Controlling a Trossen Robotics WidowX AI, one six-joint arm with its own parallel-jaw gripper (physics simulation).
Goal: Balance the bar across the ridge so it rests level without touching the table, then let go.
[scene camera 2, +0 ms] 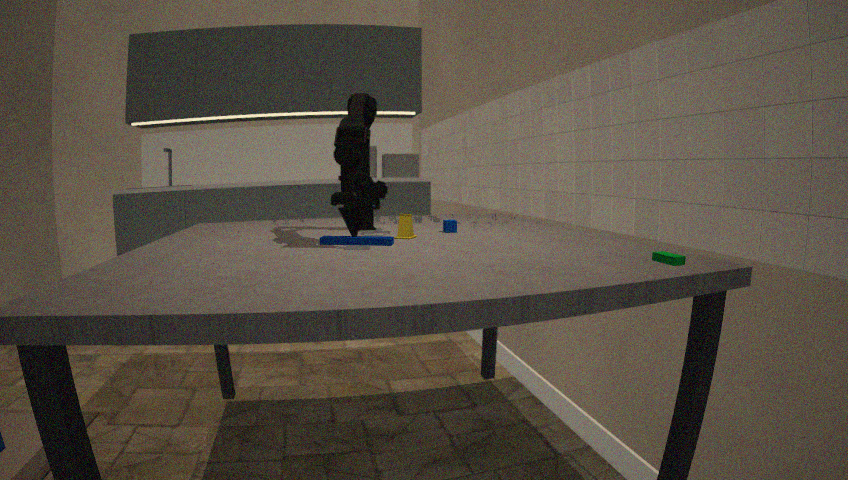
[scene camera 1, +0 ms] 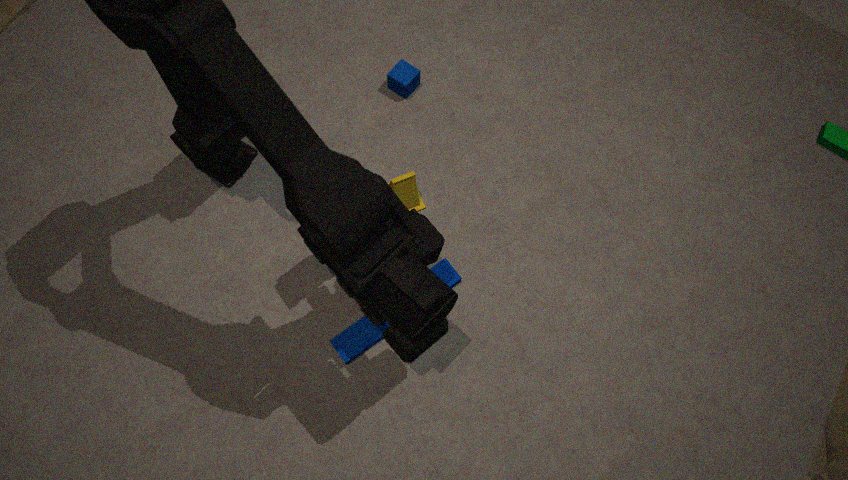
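Seen in the pictures: gripper, fingertip midpoint: (scene camera 2: 354, 236); arm's base at its link origin: (scene camera 2: 364, 229) (scene camera 1: 226, 159).
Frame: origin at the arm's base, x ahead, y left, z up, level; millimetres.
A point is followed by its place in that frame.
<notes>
The blue bar (scene camera 1: 359, 339) @(x 293, y -112, z 17 mm) (scene camera 2: 357, 240) @(x 329, y -56, z 11 mm) lies flat on the table; its middle is hidden under the gripper in scene camera 1. The yellow ridge (scene camera 1: 407, 191) @(x 245, y 75, z 37 mm) (scene camera 2: 405, 227) @(x 249, y 76, z 28 mm) stands upright on the table, behind and to the right of the bar in scene camera 2, apart from it. My gripper (scene camera 1: 410, 306) (scene camera 2: 355, 233) @(x 295, y -59, z 16 mm) points down over the middle of the bar. The fingers look shut, with the visible tip at the bar's top edge in scene camera 2. The bar's front face shows unbroken there, with no finger across it. The far side of the fingers is hidden.
A blue cube (scene camera 1: 404, 78) @(x 150, y 220, z 33 mm) (scene camera 2: 449, 226) @(x 160, y 221, z 17 mm) stands on the table beyond the ridge. A green block (scene camera 1: 834, 140) @(x 726, y 489, z 17 mm) (scene camera 2: 668, 258) @(x 755, y 483, z 11 mm) lies far to the right, near the table's (scene camera 2: 380, 324) @(x 850, y -84, z -22 mm) right edge. The arm's upper links cross the upper left of scene camera 1.
</notes>
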